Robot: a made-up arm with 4 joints.
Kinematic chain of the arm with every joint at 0, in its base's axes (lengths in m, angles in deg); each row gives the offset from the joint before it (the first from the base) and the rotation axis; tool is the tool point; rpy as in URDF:
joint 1: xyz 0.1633 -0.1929 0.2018 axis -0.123 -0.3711 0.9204
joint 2: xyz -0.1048 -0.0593 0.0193 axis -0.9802 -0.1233 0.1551
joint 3: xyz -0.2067 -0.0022 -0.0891 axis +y
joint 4: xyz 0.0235 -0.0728 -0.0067 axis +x
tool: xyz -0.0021 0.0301 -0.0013 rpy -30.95 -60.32 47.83
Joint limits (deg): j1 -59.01..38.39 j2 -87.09..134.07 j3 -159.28..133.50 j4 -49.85..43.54
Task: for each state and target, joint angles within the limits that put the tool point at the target. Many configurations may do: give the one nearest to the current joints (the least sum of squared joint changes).
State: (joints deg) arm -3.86 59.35 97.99 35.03
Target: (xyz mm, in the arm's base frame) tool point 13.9 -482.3 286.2
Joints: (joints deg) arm 29.76 105.32 66.38 43.54
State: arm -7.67 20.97 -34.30 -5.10
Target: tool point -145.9 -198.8 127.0
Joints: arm -11.80 -18.11 -0.61 -36.98
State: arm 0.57 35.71 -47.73 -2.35
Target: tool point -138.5 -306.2 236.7
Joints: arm -16.02 59.49 -51.20 -11.91
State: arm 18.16 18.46 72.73 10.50
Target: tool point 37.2 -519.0 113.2
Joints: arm 37.78 35.66 83.15 -7.93
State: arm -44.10 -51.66 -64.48 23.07
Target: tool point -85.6 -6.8 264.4
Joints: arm -44.73 -48.31 -65.63 24.62
